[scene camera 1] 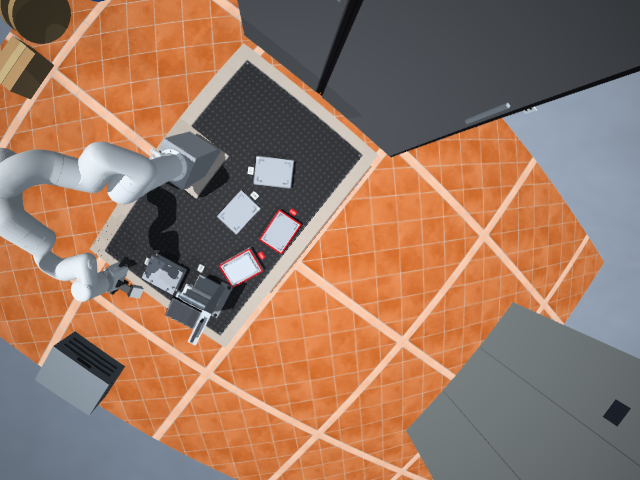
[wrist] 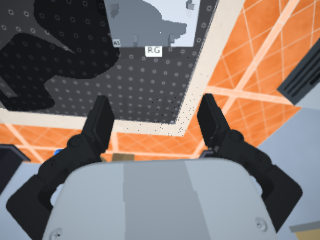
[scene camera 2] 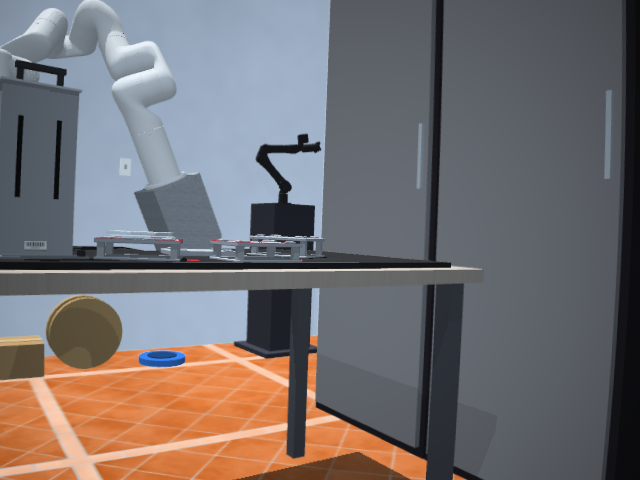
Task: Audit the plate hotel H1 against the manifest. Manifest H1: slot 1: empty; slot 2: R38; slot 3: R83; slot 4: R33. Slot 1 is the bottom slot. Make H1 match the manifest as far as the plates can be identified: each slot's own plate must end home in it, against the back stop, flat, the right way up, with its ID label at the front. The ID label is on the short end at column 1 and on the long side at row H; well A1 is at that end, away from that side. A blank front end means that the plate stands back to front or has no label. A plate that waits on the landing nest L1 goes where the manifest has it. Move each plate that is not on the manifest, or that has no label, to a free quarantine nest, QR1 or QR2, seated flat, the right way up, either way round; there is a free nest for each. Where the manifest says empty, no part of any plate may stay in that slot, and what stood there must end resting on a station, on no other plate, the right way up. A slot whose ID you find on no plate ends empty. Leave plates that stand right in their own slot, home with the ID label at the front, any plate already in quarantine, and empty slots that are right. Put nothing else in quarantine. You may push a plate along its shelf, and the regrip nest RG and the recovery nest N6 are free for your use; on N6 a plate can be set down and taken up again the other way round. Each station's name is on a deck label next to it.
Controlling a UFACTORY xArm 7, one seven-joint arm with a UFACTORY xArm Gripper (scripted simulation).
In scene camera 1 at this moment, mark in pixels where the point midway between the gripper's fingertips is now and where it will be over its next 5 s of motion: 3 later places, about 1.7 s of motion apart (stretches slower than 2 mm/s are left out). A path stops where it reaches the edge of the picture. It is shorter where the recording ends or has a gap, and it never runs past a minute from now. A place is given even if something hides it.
My gripper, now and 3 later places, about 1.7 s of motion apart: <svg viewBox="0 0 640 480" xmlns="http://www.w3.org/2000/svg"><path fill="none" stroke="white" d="M130 271L131 272L130 273L142 285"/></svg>
